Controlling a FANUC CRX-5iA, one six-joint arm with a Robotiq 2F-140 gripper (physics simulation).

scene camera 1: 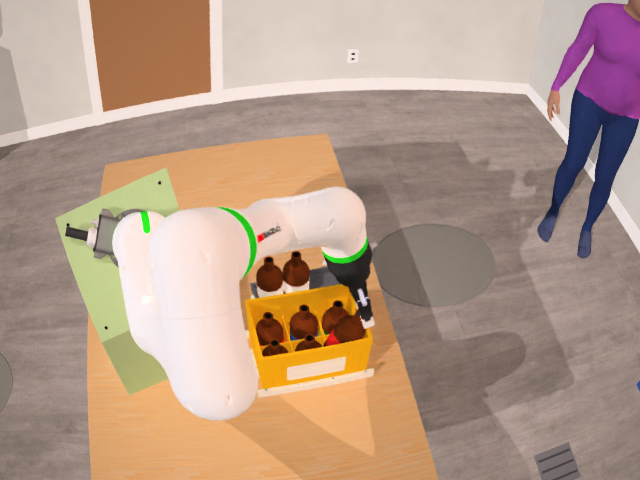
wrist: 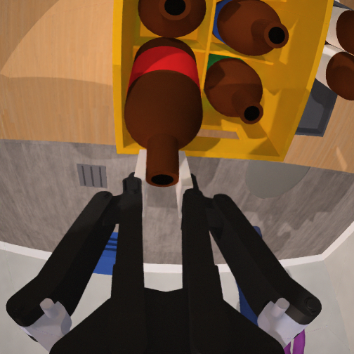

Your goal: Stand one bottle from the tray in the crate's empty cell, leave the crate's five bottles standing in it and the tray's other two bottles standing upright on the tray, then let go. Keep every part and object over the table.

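Places are measured from the arm's base along level axes (x right, y ahead, z up), in millimetres.
Pixels of known places: gripper, between the fingertips: (scene camera 1: 367,320).
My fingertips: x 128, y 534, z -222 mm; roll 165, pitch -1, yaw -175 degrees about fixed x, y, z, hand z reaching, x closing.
Behind a point stands the place of what it marks.
My gripper (scene camera 1: 366,322) {x 128, y 534, z -222 mm} (wrist: 161,163) is shut on the neck of a brown bottle with a red label (scene camera 1: 349,328) {x 148, y 486, z -216 mm} (wrist: 163,107). The held bottle is partly down in the front right corner cell of the yellow crate (scene camera 1: 269,375) {x 191, y 286, z -323 mm} (wrist: 118,107) and leans, neck to the right in the scene view. Its base is hidden. Five brown bottles (scene camera 1: 269,330) {x 73, y 305, z -290 mm} (scene camera 1: 303,325) {x 67, y 392, z -294 mm} (scene camera 1: 334,316) {x 55, y 473, z -287 mm} (scene camera 1: 274,347) {x 151, y 307, z -255 mm} (scene camera 1: 308,343) {x 149, y 389, z -257 mm} stand in the other cells. Two white-labelled bottles (scene camera 1: 269,277) {x -107, y 331, z -298 mm} (scene camera 1: 296,272) {x -114, y 404, z -298 mm} stand upright on the dark tray (scene camera 1: 326,277) {x -179, y 503, z -410 mm} (wrist: 311,120) behind the crate.
The crate's right wall is close under my fingers, and the wooden table's (scene camera 1: 392,392) {x 248, y 600, z -416 mm} right edge is just beyond. A pale strip (scene camera 1: 316,382) {x 192, y 405, z -387 mm} lies along the crate's front. The green base block (scene camera 1: 90,268) {x 60, y -119, z -12 mm} is at the left, with my arm reaching over the table. A person stands far right.
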